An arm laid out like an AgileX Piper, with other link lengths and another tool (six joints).
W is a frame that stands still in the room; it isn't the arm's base.
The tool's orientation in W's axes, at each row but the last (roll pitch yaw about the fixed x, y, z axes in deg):
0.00 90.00 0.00
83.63 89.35 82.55
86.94 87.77 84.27
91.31 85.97 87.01
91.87 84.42 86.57
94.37 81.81 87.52
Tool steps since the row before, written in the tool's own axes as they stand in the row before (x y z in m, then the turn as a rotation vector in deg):
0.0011 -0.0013 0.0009 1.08 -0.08 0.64
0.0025 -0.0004 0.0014 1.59 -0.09 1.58
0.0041 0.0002 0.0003 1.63 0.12 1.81
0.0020 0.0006 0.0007 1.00 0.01 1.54
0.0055 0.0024 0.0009 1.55 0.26 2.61
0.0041 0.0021 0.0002 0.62 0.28 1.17
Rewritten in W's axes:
0.0009 -0.0013 -0.0011 0.64 -0.08 -1.08
0.0014 -0.0004 -0.0025 1.58 -0.10 -1.59
0.0003 0.0003 -0.0041 1.82 0.10 -1.62
0.0008 0.0007 -0.0020 1.54 -0.04 -1.00
0.0011 0.0028 -0.0052 2.63 0.17 -1.53
0.0005 0.0026 -0.0038 1.20 0.22 -0.59

